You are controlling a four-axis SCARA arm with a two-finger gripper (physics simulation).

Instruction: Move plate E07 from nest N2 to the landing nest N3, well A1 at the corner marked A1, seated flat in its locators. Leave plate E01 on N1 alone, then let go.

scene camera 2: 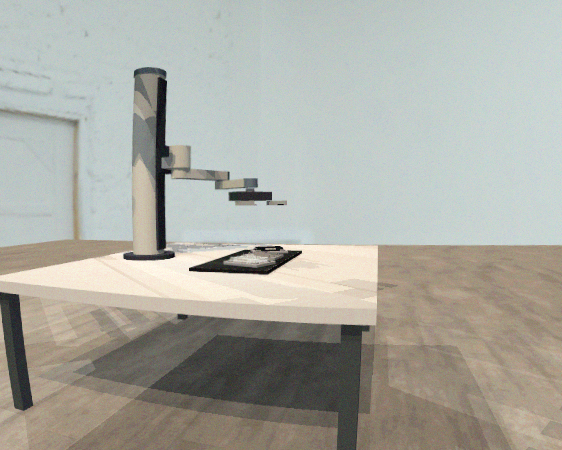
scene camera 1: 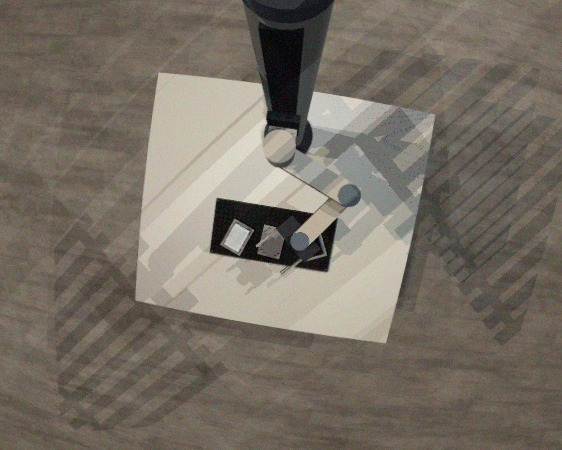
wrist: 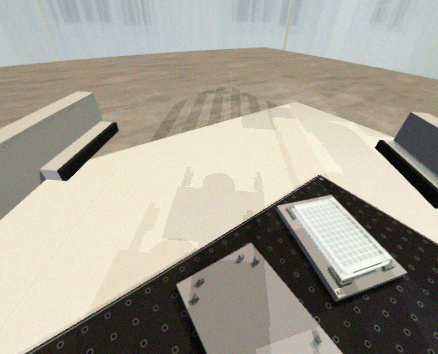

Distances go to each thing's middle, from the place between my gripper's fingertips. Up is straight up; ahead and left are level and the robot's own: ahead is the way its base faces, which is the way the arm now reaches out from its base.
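Relative to the clear well plate [wrist: 346, 246], my hand is 22 cm above it, 20 cm to the left of it and 3 cm past it.
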